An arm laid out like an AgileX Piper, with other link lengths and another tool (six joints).
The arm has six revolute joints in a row. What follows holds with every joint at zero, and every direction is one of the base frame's. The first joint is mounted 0.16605 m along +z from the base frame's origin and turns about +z. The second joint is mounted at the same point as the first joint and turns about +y. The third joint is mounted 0.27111 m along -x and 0.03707 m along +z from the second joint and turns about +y. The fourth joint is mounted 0.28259 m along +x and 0.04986 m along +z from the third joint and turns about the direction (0.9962, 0, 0.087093). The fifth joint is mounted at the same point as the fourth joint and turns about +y. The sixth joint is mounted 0.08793 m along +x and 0.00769 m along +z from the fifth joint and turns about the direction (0.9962, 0, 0.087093). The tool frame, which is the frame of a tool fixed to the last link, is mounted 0.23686 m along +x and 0.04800 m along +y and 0.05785 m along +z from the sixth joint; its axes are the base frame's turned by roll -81.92, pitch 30.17 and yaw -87.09 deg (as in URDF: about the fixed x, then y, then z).
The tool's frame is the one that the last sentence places.
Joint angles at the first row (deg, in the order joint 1, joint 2, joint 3, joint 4, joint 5, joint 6):
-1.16 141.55 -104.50 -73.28 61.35 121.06
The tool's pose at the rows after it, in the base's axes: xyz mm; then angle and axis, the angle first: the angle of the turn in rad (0 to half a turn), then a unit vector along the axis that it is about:
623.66 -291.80 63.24 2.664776 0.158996 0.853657 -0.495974
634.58 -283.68 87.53 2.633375 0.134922 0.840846 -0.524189
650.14 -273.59 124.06 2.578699 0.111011 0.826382 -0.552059
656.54 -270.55 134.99 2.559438 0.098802 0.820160 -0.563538
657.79 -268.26 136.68 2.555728 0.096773 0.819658 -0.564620
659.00 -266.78 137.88 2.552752 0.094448 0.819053 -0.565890
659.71 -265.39 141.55 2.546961 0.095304 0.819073 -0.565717
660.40 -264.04 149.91 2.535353 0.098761 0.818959 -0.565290
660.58 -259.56 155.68 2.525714 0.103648 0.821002 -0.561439
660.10 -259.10 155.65 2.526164 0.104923 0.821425 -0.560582
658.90 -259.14 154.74 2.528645 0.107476 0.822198 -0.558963
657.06 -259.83 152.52 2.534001 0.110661 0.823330 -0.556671
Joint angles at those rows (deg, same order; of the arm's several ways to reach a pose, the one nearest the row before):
-0.63 141.54 -104.31 -74.34 61.89 121.06
0.57 141.20 -104.31 -78.46 63.33 121.17
1.57 139.97 -104.41 -83.17 64.08 121.17
1.73 139.85 -104.40 -85.37 64.08 121.28
1.93 139.80 -104.40 -85.58 64.14 121.28
2.05 139.79 -104.40 -85.85 64.14 121.28
2.17 139.47 -104.40 -85.85 64.14 121.28
2.29 138.71 -104.40 -85.80 64.14 121.28
2.74 137.97 -104.40 -85.14 64.25 121.28
2.81 137.90 -104.40 -84.94 64.33 121.28
2.86 137.86 -104.40 -84.56 64.45 121.28
2.86 137.86 -104.40 -84.01 64.57 121.23

